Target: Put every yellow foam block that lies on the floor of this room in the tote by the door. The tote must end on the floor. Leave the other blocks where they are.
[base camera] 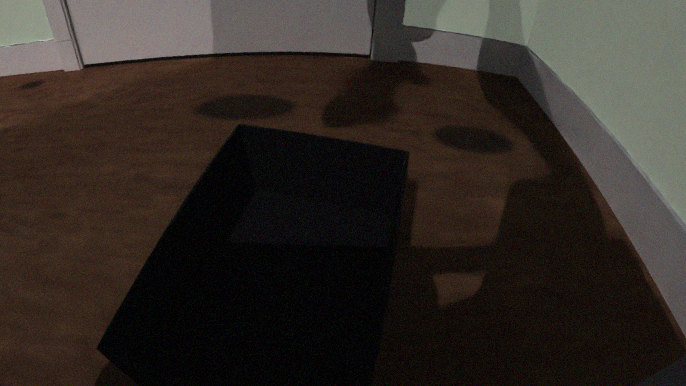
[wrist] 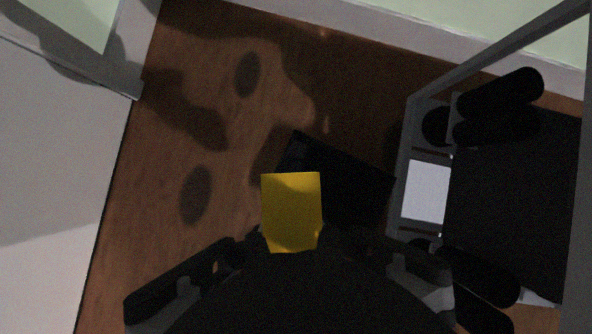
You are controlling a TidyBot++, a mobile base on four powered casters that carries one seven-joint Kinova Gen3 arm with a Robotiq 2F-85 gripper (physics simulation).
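Frame: origin at the arm's base, x ahead, y left, z up, level; millimetres.
Seen in the pictures: gripper, between the fingertips: (wrist: 291,226).
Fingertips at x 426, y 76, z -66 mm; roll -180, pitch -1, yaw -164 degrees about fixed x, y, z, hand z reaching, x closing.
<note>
Pixels of each thing's top centre, then the offset from my fingertips to it. "spot": a spot on its surface instead.
- yellow foam block, centre of its top: (wrist: 293,232) 3 mm ahead, 10 mm right, 45 mm up
- pale door, a spot on its surface: (base camera: 290,30) spot: 516 mm ahead, 6 mm left, 266 mm down
A dark, open-topped tote (base camera: 320,220) (wrist: 350,185) stands on the floor. It fills the lower middle of the base camera view, and its inside is mostly in shadow, so what lies there cannot be made out. My gripper (wrist: 291,226) is shut on a yellow foam block (wrist: 291,210). In the wrist view the block hangs above the floor and covers part of the tote's left side. The gripper does not show in the base camera view, where its shadow seems to fall near the door. No yellow block shows on the floor in either view.
A pale door (base camera: 290,30) (wrist: 45,165) is beyond the tote. A green wall (base camera: 610,90) with a pale baseboard (base camera: 595,140) runs along the right. The grey frame and dark top of my base (wrist: 510,200) are at the right of the wrist view, close to the tote.
</note>
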